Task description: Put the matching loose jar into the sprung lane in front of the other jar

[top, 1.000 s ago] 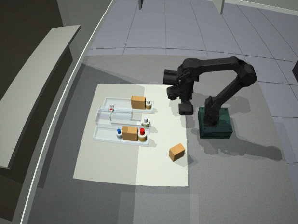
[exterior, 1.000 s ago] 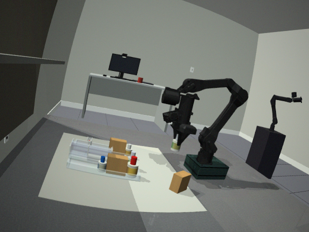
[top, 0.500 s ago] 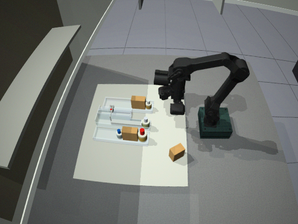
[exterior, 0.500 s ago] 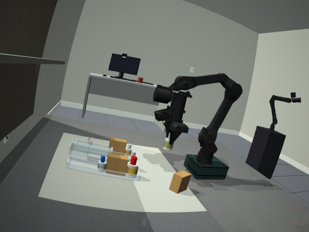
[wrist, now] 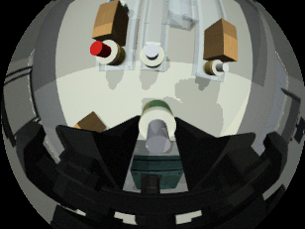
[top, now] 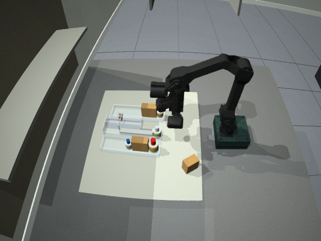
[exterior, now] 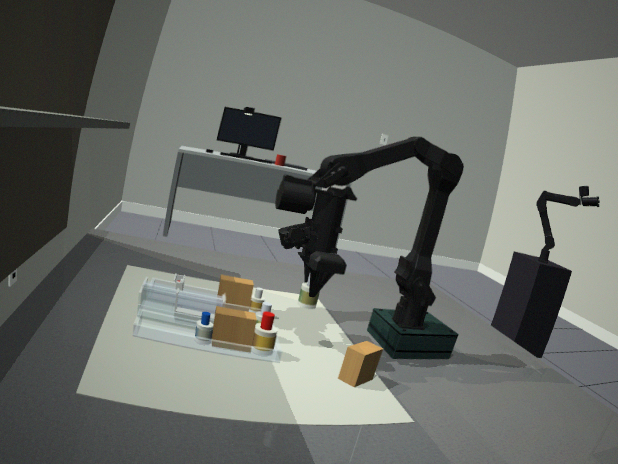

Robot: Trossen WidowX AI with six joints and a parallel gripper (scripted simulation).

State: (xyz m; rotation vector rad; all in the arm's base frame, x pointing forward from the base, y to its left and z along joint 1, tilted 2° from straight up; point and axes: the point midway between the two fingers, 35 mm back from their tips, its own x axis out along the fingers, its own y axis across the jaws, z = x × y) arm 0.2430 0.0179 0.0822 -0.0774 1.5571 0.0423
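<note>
Right now my gripper tip is 11 cm to the left of the small jar, 9 cm short of it and 7 cm above it. Also, from my gripper tip: red mark 27 cm ahead, 4 cm below, 1 cm to the right.
</note>
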